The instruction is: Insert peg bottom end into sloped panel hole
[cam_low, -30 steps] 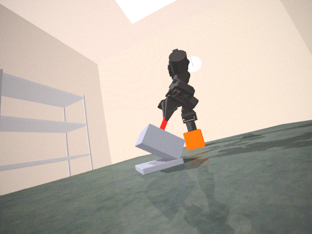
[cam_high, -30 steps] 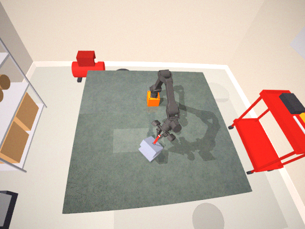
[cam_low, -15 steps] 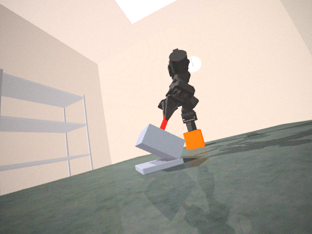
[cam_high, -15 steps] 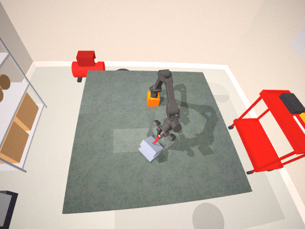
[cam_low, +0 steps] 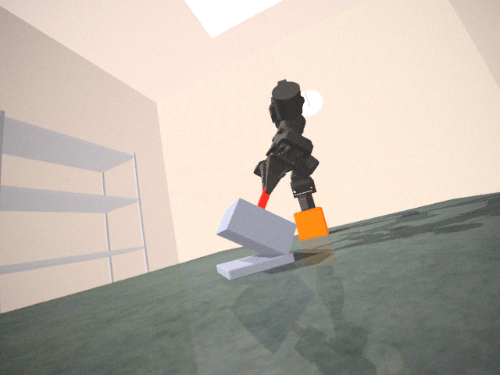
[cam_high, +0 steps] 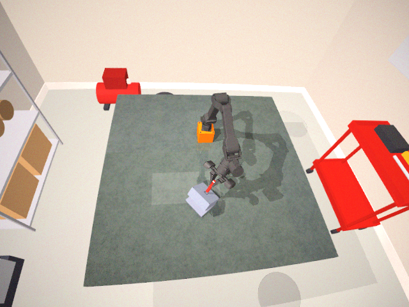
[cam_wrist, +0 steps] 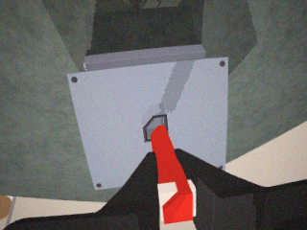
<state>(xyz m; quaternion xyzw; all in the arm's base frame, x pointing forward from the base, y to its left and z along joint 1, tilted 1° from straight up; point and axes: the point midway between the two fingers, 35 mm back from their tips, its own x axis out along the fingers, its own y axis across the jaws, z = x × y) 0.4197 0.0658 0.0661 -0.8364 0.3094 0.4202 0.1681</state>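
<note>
Right now the grey sloped panel is 30 mm ahead of my gripper tip, 30 mm to the right of it and 60 mm below it. Round my gripper tip: red peg 10 mm behind, 10 mm to the left, 20 mm above.
</note>
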